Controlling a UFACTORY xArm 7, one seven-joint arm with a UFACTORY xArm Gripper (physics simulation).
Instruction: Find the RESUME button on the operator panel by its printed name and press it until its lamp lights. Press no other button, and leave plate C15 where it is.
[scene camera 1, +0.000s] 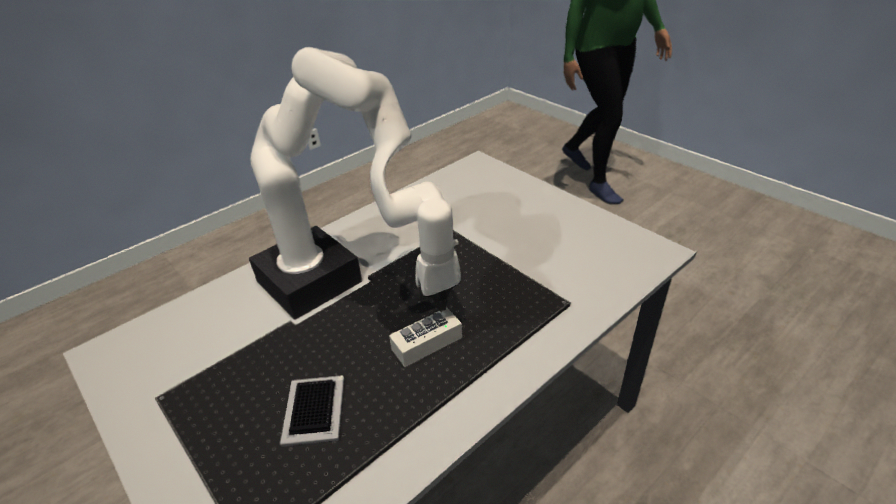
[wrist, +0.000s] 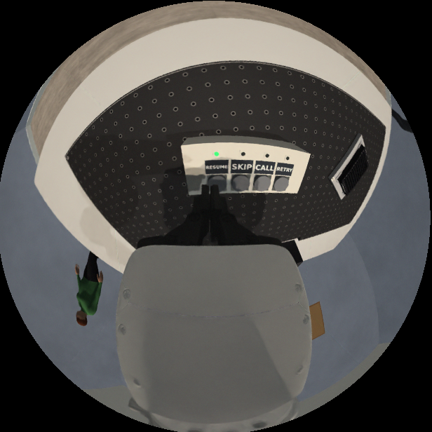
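Observation:
The operator panel (scene camera 1: 432, 342) (wrist: 197, 156) is a cream box on the dark board. In the wrist view its labels read RESUME, SKIP, CALL and RETRY from left to right. The RESUME button (wrist: 218, 180) is a grey disc under its label, partly hidden by the fingers. The RESUME lamp (wrist: 216, 154) (scene camera 1: 446, 325) glows green; the other lamps are dark. My gripper (wrist: 208, 195) (scene camera 1: 441, 303) is shut and empty, and its tips appear a little above the panel at the RESUME end. A black plate (scene camera 1: 312, 406) (wrist: 354, 169) lies on a white holder; its name cannot be read.
The SKIP button (wrist: 241, 182), CALL button (wrist: 262, 183) and RETRY button (wrist: 281, 184) stand in a row beside RESUME. The perforated board (scene camera 1: 250, 376) (wrist: 210, 100) lies on the pale table (scene camera 1: 601, 269). A person (scene camera 1: 604, 81) (wrist: 89, 295) in green is beyond the table.

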